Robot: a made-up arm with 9 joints. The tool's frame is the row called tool.
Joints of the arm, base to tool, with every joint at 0 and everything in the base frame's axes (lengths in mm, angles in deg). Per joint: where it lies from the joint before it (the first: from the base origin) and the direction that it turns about. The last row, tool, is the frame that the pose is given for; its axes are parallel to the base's.
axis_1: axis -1 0 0 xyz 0.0 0.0 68.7
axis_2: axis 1 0 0 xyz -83.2 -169.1 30.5
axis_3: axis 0 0 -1 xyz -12.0 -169.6 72.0
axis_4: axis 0 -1 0 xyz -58.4 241.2 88.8
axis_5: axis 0 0 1 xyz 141.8 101.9 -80.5
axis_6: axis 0 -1 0 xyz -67.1 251.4 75.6
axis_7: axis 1 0 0 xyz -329.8 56.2 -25.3
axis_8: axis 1 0 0 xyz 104.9 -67.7 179.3
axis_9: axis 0 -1 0 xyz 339.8 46.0 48.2
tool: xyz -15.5 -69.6 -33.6
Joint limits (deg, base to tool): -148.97..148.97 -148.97..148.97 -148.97..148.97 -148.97..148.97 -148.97..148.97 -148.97..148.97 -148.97..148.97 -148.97..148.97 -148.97..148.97
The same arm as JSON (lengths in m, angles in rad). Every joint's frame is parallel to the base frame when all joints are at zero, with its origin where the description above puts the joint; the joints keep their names.
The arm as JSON. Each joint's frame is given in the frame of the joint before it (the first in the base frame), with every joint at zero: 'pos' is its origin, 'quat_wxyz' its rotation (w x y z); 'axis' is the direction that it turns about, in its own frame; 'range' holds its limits. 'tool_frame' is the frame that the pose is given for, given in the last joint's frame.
{"length_unit": "m", "angle_unit": "rad", "joints": [{"joint": "axis_1", "pos": [0.0, 0.0, 0.0687], "quat_wxyz": [1.0, 0.0, 0.0, 0.0], "axis": "-x", "range": [-2.6, 2.6]}, {"joint": "axis_2", "pos": [-0.0832, -0.1691, 0.0305], "quat_wxyz": [1.0, 0.0, 0.0, 0.0], "axis": "+x", "range": [-2.6, 2.6]}, {"joint": "axis_3", "pos": [-0.012, -0.1696, 0.072], "quat_wxyz": [1.0, 0.0, 0.0, 0.0], "axis": "-z", "range": [-2.6, 2.6]}, {"joint": "axis_4", "pos": [-0.0584, 0.2412, 0.0888], "quat_wxyz": [1.0, 0.0, 0.0, 0.0], "axis": "-y", "range": [-2.6, 2.6]}, {"joint": "axis_5", "pos": [0.1418, 0.1019, -0.0805], "quat_wxyz": [1.0, 0.0, 0.0, 0.0], "axis": "+z", "range": [-2.6, 2.6]}, {"joint": "axis_6", "pos": [-0.0671, 0.2514, 0.0756], "quat_wxyz": [1.0, 0.0, 0.0, 0.0], "axis": "-y", "range": [-2.6, 2.6]}, {"joint": "axis_7", "pos": [-0.3298, 0.0562, -0.0253], "quat_wxyz": [1.0, 0.0, 0.0, 0.0], "axis": "+x", "range": [-2.6, 2.6]}, {"joint": "axis_8", "pos": [0.1049, -0.0677, 0.1793], "quat_wxyz": [1.0, 0.0, 0.0, 0.0], "axis": "+x", "range": [-2.6, 2.6]}, {"joint": "axis_9", "pos": [0.3398, 0.046, 0.0482], "quat_wxyz": [1.0, 0.0, 0.0, 0.0], "axis": "-y", "range": [-2.6, 2.6]}], "tool_frame": {"pos": [-0.0155, -0.0696, -0.0336], "quat_wxyz": [1.0, 0.0, 0.0, 0.0]}}
